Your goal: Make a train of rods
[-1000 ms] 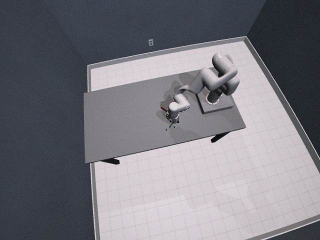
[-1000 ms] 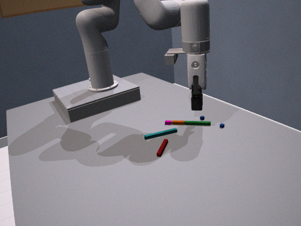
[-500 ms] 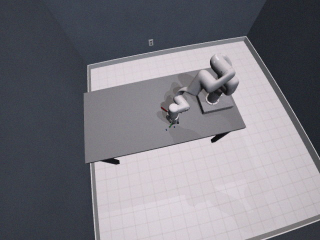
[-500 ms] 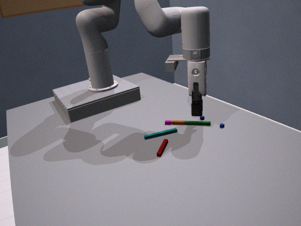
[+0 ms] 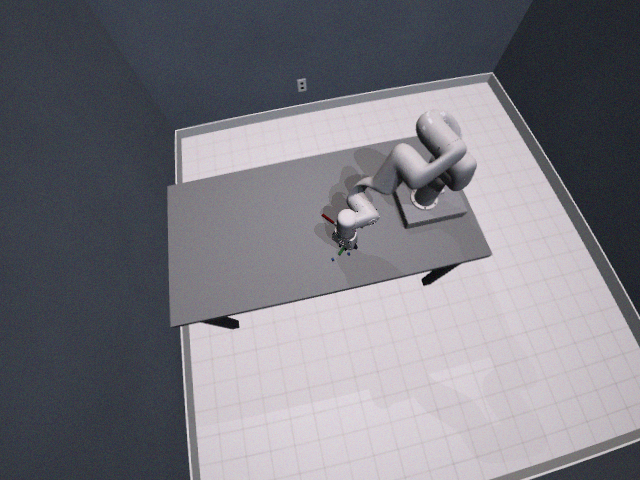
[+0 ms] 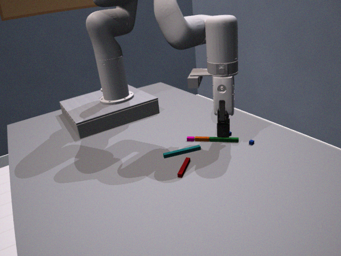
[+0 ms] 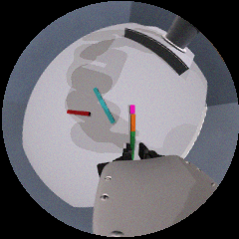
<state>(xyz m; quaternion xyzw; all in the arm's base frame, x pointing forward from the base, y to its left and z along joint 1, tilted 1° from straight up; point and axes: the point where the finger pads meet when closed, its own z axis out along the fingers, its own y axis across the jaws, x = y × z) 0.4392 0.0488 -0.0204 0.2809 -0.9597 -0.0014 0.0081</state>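
My hand is 40 mm above the green rod. Also, from my hand: turquoise rod (120 mm to the right, 50 mm behind, 40 mm below); orange rod (50 mm behind, 40 mm below, 30 mm to the right); magenta rod (80 mm behind, 50 mm to the right, 40 mm below).
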